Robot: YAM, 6 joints.
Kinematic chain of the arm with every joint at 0, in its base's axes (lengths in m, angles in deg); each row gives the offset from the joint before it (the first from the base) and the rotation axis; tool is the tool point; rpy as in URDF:
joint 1: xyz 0 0 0.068 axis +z
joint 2: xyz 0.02 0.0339 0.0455 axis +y
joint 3: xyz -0.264 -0.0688 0 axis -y
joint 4: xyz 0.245 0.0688 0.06 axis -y
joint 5: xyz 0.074 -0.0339 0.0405 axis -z
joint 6: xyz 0.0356 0 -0.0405 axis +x
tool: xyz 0 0 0 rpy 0 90 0
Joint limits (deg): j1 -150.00..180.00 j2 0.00..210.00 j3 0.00..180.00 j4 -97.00..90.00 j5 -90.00..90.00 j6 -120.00..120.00
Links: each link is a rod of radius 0.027 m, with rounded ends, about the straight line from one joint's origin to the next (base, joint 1, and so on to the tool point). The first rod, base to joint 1, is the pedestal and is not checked.
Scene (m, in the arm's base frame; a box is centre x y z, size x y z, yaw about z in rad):
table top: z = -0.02
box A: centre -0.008 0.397 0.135 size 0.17 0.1 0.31 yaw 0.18
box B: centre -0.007 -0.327 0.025 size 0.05 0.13 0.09 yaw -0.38
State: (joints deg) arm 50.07 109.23 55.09 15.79 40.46 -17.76
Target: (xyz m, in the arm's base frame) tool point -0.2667 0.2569 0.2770
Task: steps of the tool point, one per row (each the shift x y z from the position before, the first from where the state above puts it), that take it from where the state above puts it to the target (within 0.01 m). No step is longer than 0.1 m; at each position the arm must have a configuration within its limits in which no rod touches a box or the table.
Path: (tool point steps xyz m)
1: -0.0593 0.0048 0.0535
2: -0.0609 -0.0163 0.0439
3: -0.0557 -0.0361 0.0310
4: -0.0447 -0.0515 0.0149
5: -0.0296 -0.0600 -0.0031
6: -0.0256 0.0536 0.0192
7: -0.0443 0.0468 0.0090
8: -0.0602 0.0333 -0.0009
9: -0.0713 0.0144 -0.0097
10: -0.0757 -0.0074 -0.0174

